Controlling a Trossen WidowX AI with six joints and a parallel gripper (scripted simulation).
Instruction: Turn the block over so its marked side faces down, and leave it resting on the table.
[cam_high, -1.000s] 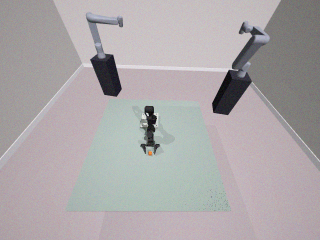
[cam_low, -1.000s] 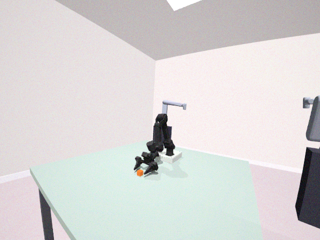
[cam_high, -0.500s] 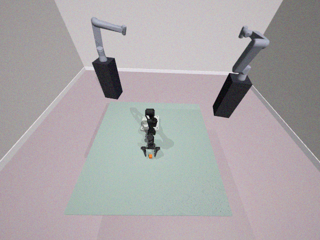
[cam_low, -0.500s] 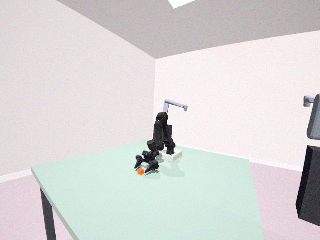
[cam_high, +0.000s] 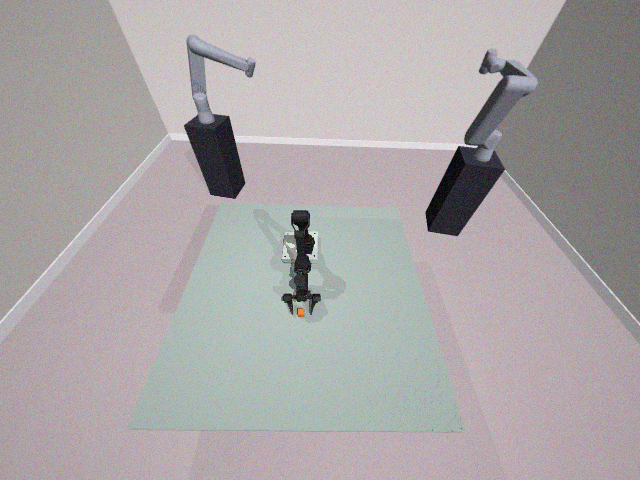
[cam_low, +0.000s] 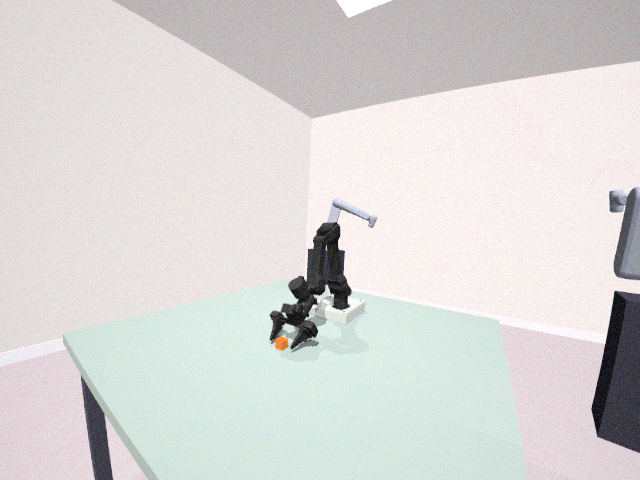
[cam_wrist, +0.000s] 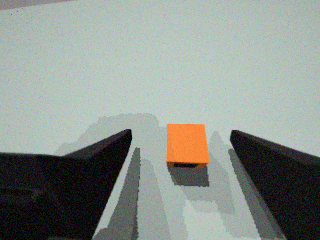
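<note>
My gripper tip is 20 mm past the small orange block and 10 mm to the left of it.
</note>
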